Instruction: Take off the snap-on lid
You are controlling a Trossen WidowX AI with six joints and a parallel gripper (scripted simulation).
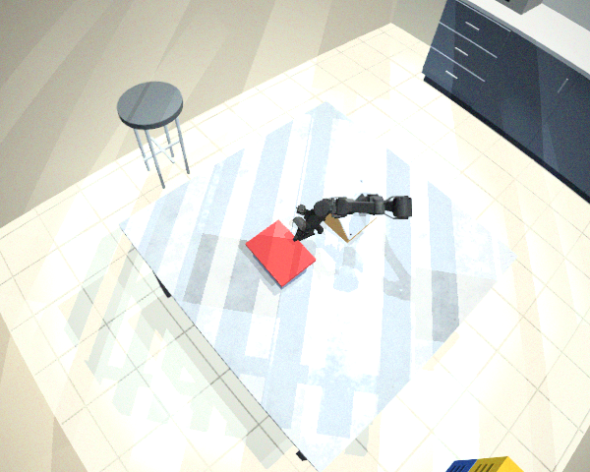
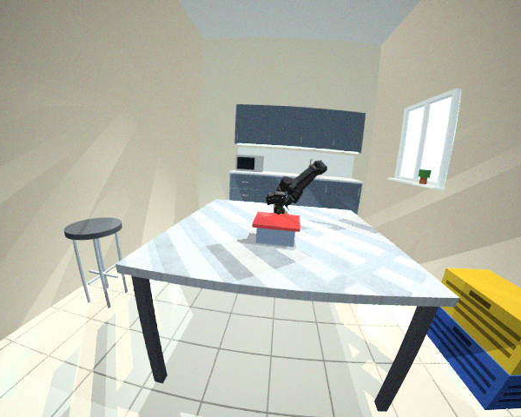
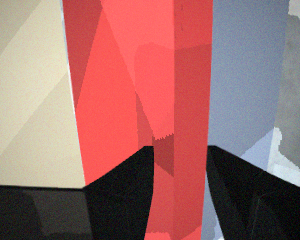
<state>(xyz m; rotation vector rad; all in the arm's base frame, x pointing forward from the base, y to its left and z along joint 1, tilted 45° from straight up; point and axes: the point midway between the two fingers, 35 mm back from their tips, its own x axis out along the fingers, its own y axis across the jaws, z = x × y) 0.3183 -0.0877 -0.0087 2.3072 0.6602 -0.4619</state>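
Now: gripper tip 80 mm short of the red lid and 10 mm to the left of it. From my gripper tip the other things lie so: grey-blue storage box: 70 mm ahead, 10 mm to the right, 60 mm below.
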